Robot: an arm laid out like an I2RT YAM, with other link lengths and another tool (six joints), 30 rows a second.
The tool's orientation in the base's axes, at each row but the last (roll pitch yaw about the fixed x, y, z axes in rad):
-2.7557 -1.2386 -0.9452
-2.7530 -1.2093 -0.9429
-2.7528 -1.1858 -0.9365
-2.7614 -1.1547 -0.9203
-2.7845 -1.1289 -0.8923
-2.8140 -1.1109 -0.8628
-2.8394 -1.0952 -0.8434
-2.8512 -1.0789 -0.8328
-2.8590 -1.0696 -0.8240
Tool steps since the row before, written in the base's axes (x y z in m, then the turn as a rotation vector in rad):
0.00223 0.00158 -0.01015 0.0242 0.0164 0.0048
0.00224 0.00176 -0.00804 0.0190 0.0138 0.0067
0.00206 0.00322 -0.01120 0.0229 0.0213 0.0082
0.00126 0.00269 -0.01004 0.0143 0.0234 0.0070
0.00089 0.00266 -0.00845 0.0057 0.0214 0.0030
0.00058 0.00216 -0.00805 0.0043 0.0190 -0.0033
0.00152 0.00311 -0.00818 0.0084 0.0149 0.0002
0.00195 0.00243 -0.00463 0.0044 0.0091 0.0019
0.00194 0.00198 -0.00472 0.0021 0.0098 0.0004
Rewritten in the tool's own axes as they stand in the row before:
-0.00959 -0.00128 0.00412 0.0048 -0.0273 0.0103
-0.00756 -0.00160 0.00362 0.0063 -0.0226 0.0067
-0.01090 -0.00219 0.00407 0.0063 -0.0312 0.0059
-0.00974 -0.00141 0.00357 0.0024 -0.0282 -0.0016
-0.00829 -0.00143 0.00293 -0.0029 -0.0213 -0.0060
-0.00777 -0.00096 0.00290 -0.0081 -0.0177 -0.0035
-0.00787 -0.00229 0.00342 -0.0024 -0.0169 0.0000
-0.00431 -0.00245 0.00257 -0.0001 -0.0102 -0.0014
-0.00420 -0.00206 0.00284 -0.0024 -0.0093 -0.0028

